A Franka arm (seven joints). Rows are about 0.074 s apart.
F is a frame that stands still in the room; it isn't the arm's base.
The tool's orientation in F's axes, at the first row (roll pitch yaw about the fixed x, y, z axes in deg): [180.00 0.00 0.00]
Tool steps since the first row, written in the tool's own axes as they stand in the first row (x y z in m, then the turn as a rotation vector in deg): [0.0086 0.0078 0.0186 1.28 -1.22 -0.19]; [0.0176 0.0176 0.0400 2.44 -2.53 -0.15]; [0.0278 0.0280 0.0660 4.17 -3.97 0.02]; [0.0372 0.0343 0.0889 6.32 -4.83 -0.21]
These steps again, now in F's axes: [0.0086 -0.0078 -0.0186 1.28 1.22 0.19]; [0.0176 -0.0176 -0.0400 2.44 2.53 0.15]; [0.0278 -0.0280 -0.0660 4.17 3.97 -0.02]; [0.0372 -0.0343 -0.0889 6.32 4.83 0.21]
